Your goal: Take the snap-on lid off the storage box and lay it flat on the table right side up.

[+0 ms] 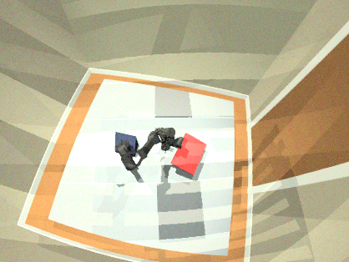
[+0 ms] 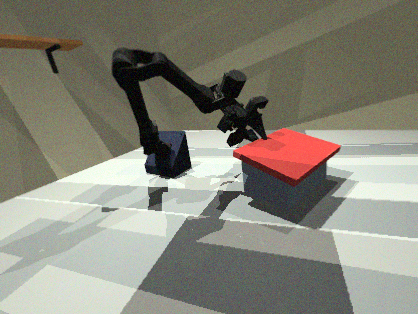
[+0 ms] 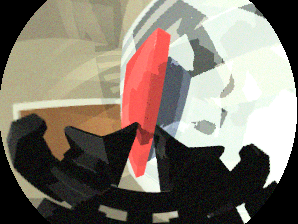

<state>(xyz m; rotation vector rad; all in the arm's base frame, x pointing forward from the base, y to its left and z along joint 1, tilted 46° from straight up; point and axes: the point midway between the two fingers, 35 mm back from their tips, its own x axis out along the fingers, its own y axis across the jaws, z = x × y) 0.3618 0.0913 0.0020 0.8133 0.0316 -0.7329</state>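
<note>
The red lid lies 80 mm ahead of my gripper tip, 20 mm to the right of it and 10 mm below it. Round my gripper tip: storage box (70 mm below, 70 mm ahead, 20 mm to the right).
</note>
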